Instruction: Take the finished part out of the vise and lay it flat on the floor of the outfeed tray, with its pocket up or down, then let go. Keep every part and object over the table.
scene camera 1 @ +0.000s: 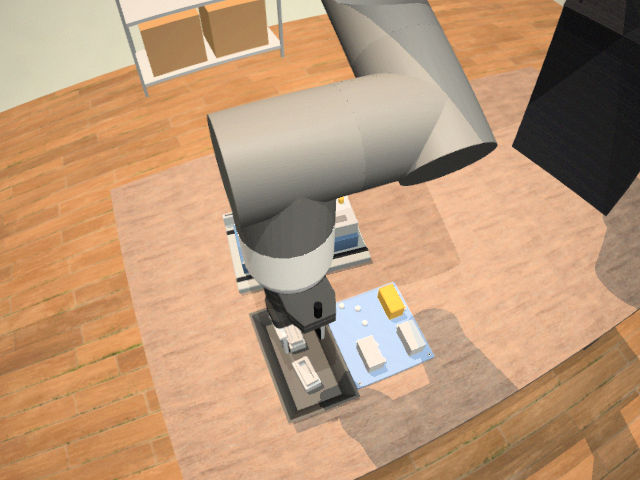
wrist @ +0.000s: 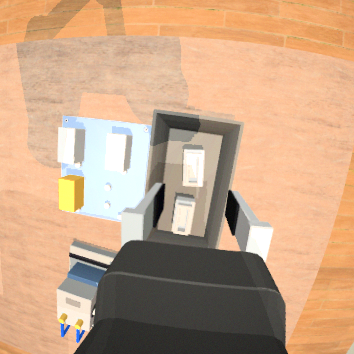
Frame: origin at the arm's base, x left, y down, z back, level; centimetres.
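Where they show: gripper, fingertip midpoint: (scene camera 1: pixel 302 340) (wrist: pixel 194 199).
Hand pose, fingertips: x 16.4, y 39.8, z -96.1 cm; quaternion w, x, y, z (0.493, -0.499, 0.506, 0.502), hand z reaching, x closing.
Things, the pixels of their top centre, and the offset from my fingertips. "spot": a spot on its surface instead.
- outfeed tray, surface spot: (wrist: pixel 227 160) (scene camera 1: pixel 283 391) spot: dx +1.3, dy +17.1, dz -5.3 cm
- blue plate, top centre: (wrist: pixel 101 171) (scene camera 1: pixel 377 332) dx -2.7, dy +19.4, dz +17.2 cm
- yellow block, top centre: (wrist: pixel 65 195) (scene camera 1: pixel 391 297) dx -6.8, dy +15.8, dz +22.5 cm
- light machine fixture, surface spot: (scene camera 1: pixel 347 222) (wrist: pixel 66 294) spot: dx -24.5, dy +10.6, dz +21.3 cm
The outfeed tray (scene camera 1: pixel 281 382) (wrist: pixel 227 160) is a dark grey open box with two whitish parts on its floor. One part (scene camera 1: pixel 306 373) (wrist: pixel 193 167) lies flat with its pocket up. The other part (scene camera 1: pixel 295 339) (wrist: pixel 183 216), nearer the arm, appears to lie flat with a recess facing up. They are apart. My gripper (scene camera 1: pixel 303 338) (wrist: pixel 194 199) is open and empty above the tray, its fingers spread wide on both sides of the nearer part in the wrist view. The vise is largely hidden under the arm; which part came from it cannot be told.
A blue plate (scene camera 1: pixel 385 328) (wrist: pixel 95 150) beside the tray carries two white blocks, a yellow block (scene camera 1: pixel 391 301) (wrist: pixel 71 193) and several small pegs. A light machine fixture (scene camera 1: pixel 347 222) (wrist: pixel 75 300) with blue bands stands behind. The tray walls rise around the parts.
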